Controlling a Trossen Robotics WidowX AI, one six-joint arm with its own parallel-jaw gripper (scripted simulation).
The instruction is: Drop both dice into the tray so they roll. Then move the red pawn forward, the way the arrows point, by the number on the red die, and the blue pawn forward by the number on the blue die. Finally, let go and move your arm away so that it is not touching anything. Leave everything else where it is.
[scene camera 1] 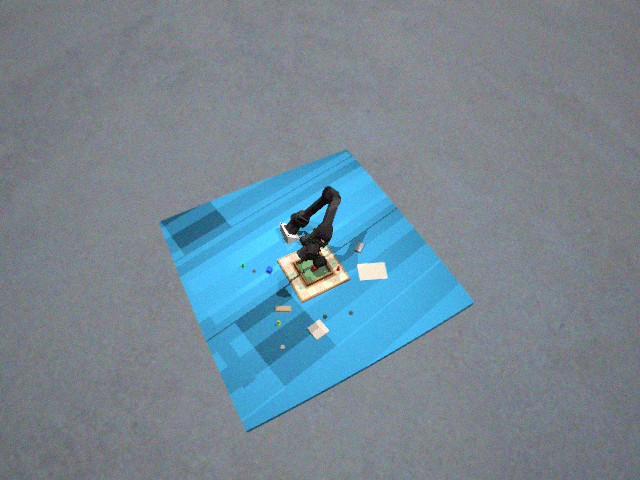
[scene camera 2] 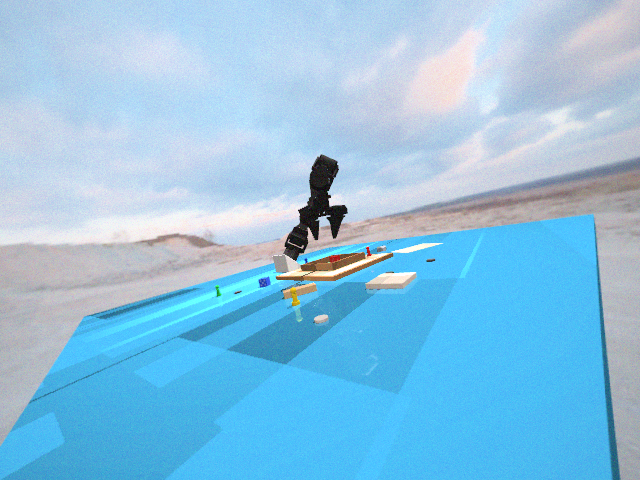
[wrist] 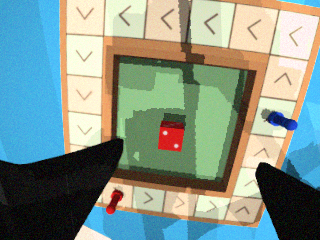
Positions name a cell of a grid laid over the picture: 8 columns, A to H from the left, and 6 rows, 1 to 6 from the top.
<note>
My gripper (scene camera 2: E3) is open and holds nothing. Further things: a green tray (wrist: F3).
My gripper also shows in the wrist view (wrist: E4).
</note>
